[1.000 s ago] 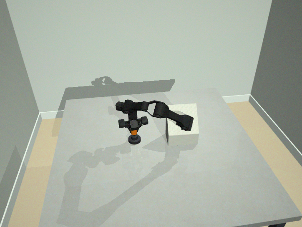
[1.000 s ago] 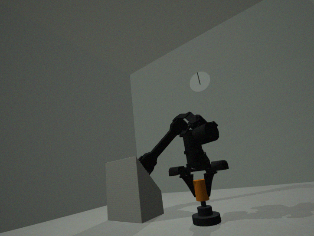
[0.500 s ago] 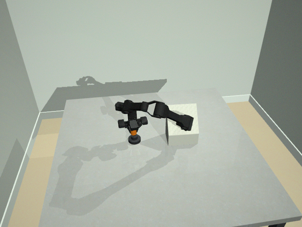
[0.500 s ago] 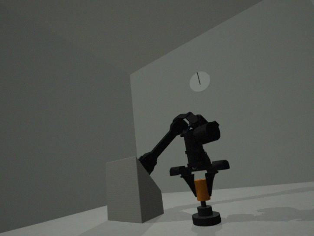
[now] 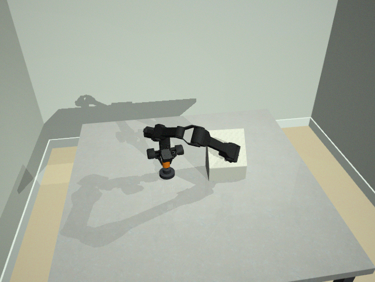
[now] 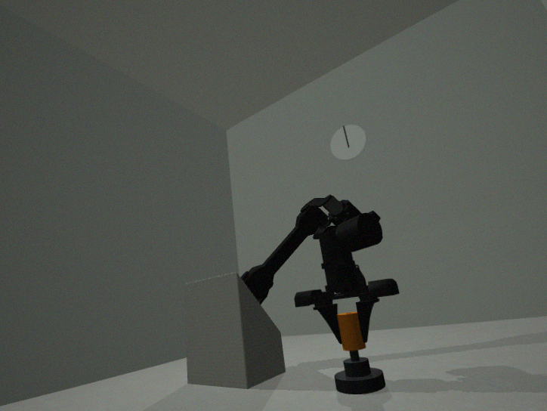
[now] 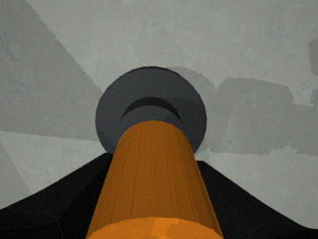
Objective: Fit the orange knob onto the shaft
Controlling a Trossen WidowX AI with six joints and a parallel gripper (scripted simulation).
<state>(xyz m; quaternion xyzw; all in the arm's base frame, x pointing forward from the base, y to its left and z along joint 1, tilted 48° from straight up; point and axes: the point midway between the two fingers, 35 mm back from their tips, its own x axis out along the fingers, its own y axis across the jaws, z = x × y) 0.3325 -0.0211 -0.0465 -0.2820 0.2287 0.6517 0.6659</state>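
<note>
My gripper tip is 20 mm below the orange knob. The rest, counted from my gripper tip: dark pedestal 40 mm below.
</note>
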